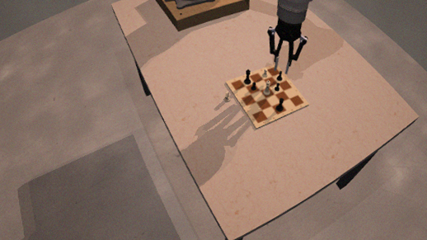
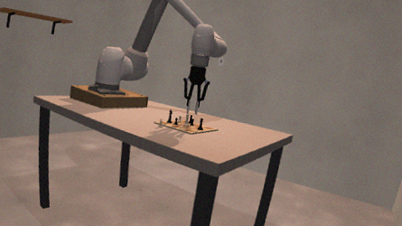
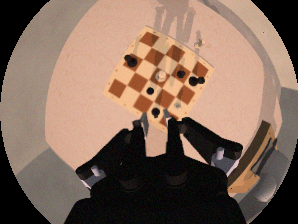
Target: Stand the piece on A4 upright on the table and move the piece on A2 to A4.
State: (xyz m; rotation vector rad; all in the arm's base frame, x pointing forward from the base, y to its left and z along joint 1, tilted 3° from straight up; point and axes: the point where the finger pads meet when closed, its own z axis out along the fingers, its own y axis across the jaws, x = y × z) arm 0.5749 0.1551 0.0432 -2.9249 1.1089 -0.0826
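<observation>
Now: hand 70 mm above the small white piece, 40 mm to the left of it and 30 mm past it. From my hand the other things lie so: chessboard 80 mm below, 70 mm to the right, 40 mm ahead.
</observation>
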